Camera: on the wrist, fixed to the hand. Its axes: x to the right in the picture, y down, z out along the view.
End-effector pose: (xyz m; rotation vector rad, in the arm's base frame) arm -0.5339 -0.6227 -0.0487 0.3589 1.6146 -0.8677
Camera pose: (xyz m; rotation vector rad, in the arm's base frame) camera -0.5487 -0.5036 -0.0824 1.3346 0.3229 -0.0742
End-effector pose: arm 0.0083 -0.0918 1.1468 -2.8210 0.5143 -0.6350
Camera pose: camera -0.0504 -0.1811 1.2109 -1.3553 1.7029 0.2481
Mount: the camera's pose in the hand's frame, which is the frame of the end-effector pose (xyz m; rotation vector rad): 0.0080 0.0817 -0.0938 0.4845 -0.5039 1.5169
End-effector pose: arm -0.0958 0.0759 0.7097 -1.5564 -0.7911 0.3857
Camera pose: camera -0.0072 0.0143 0.6473 -1.3185 0.3109 1.9458
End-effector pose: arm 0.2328 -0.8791 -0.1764 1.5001 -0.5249 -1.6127
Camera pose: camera 0.3469 -0.9081 -0.1355 0.4945 -1.8477 -0.5596
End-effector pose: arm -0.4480 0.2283 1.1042 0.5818 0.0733 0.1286
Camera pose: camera -0.4582 0.3480 1.0709 1.0348 -0.8748 1.4562
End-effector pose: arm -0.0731 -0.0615 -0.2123 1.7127 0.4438 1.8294
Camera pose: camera -0.1807 -0.1056 -0.1674 -1.9552 0.6148 -1.2317
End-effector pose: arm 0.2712 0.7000 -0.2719 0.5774 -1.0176 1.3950
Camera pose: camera 0.2139 0.7947 -0.3292 -0.3973 1.3571 -2.4674
